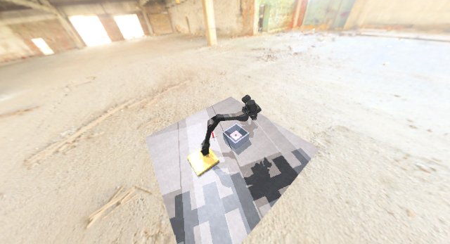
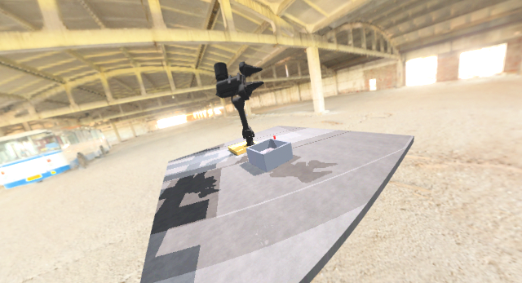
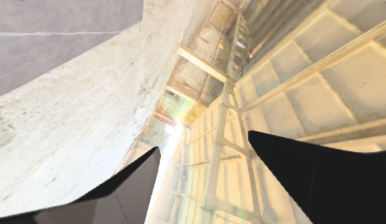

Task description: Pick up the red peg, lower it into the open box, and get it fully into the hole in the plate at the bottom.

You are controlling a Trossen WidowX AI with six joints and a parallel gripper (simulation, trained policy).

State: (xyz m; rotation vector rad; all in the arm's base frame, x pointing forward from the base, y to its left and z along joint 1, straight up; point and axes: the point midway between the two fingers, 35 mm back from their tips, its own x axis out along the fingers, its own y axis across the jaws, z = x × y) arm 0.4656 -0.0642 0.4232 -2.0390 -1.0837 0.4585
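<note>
Right now the red peg is 33 cm behind my gripper tip, 18 cm to the left of it and 41 cm below it. From my gripper tip the other things lie so: grey-blue box (14 cm behind, 2 cm to the left, 42 cm below).
</note>
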